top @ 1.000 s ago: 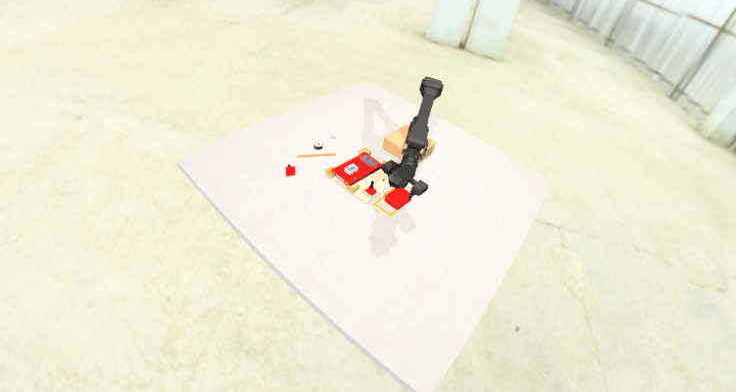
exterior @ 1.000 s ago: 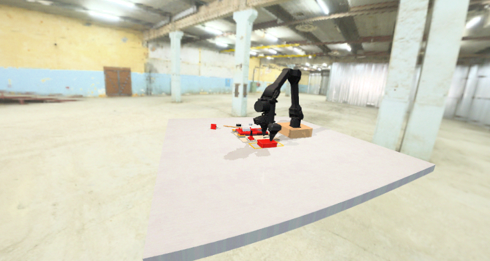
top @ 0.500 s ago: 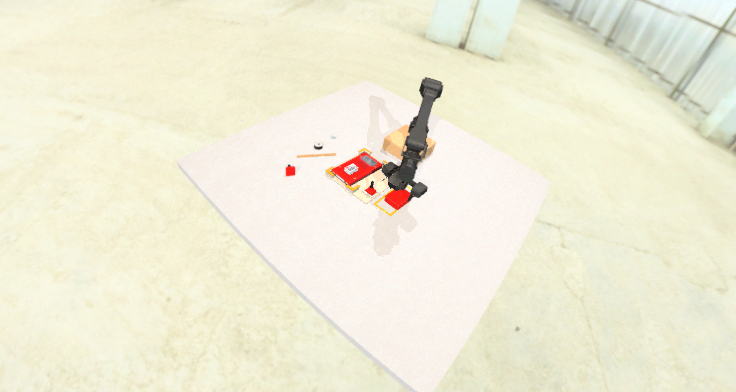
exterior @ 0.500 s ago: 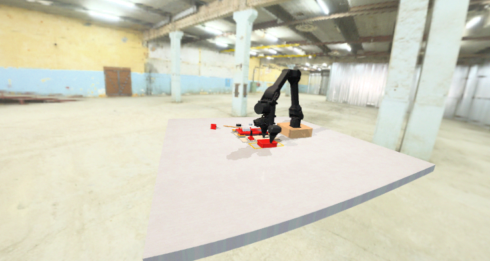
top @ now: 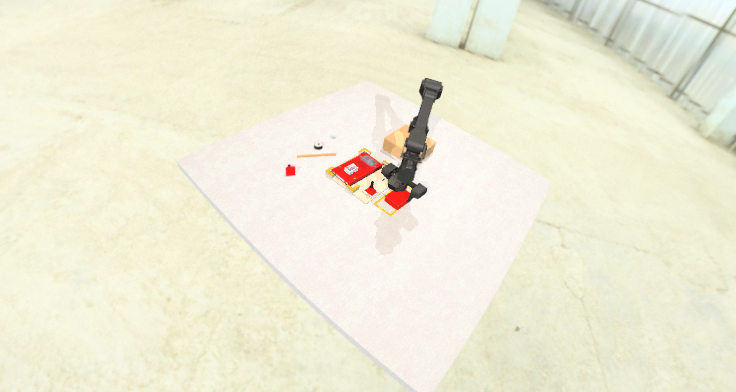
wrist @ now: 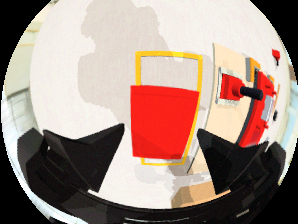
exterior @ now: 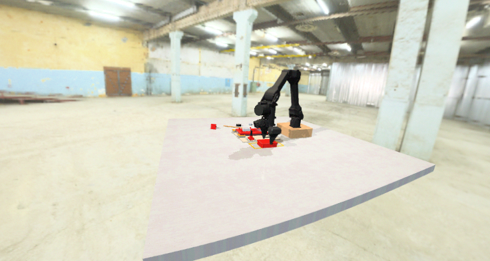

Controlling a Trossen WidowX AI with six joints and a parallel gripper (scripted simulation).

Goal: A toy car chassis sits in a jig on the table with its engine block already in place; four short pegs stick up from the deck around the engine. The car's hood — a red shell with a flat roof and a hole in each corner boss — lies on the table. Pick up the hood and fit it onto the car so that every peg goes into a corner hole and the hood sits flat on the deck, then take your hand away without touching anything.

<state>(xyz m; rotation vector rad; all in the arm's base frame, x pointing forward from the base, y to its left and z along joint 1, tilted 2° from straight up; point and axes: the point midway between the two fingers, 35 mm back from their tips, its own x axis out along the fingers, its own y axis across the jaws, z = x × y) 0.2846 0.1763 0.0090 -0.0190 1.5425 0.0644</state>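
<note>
Now: the red hood 10 mm below my gripper tip. The rest, counted from my gripper tip: thin wooden stick 100 mm ahead, 400 mm to the right, 20 mm below; engine block 60 mm ahead, 220 mm to the right; tan jig 20 mm ahead, 200 mm to the right, 10 mm below.
</note>
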